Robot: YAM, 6 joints.
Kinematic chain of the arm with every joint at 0, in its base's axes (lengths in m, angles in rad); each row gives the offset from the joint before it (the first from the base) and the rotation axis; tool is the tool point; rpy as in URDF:
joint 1: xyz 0 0 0.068 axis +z
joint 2: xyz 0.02 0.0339 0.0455 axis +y
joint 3: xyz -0.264 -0.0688 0 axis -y
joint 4: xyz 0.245 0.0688 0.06 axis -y
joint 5: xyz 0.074 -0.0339 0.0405 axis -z
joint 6: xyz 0.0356 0 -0.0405 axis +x
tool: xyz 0 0 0 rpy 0 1.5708 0
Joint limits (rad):
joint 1: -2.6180..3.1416
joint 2: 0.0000..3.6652
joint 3: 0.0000..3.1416
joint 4: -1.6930..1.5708
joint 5: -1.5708..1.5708
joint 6: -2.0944..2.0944
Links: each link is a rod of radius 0.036 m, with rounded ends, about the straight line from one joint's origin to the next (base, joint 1, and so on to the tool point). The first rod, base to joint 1, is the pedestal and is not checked.
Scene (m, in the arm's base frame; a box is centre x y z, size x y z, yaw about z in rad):
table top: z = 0
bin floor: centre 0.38 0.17 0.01 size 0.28 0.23 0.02 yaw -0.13
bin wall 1: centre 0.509 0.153 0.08 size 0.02 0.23 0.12 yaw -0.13
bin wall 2: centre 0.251 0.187 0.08 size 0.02 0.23 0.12 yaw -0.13
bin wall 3: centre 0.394 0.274 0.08 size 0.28 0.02 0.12 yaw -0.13
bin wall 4: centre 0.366 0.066 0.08 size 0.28 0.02 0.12 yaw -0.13
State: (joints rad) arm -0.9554 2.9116 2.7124 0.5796 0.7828 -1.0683
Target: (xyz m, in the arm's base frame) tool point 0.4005 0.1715 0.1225
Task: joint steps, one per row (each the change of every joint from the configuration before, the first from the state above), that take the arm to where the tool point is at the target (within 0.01 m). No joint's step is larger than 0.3 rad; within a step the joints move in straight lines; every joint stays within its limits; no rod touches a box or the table.
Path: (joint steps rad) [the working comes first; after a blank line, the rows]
Joints at the target: 0.4693 2.1350 1.2664 0.1106 0.9137 -1.0683
Straight joint move there: touches bin wall 1, bin wall 4.

1: 0.2851 -0.1974 -0.2740 -0.0904 0.0291 0.0000
2: 0.2851 -0.1974 -0.2740 -0.0905 0.0291 0.0000
3: 0.2851 -0.1973 -0.2740 -0.0904 0.0291 0.0000
4: 0.2851 -0.1974 -0.2741 -0.0905 0.0290 0.0000
5: 0.2851 -0.1974 -0.2740 -0.0904 0.0291 0.0000
6: -0.0008 0.2103 -0.0759 -0.0168 -0.0145 0.0000

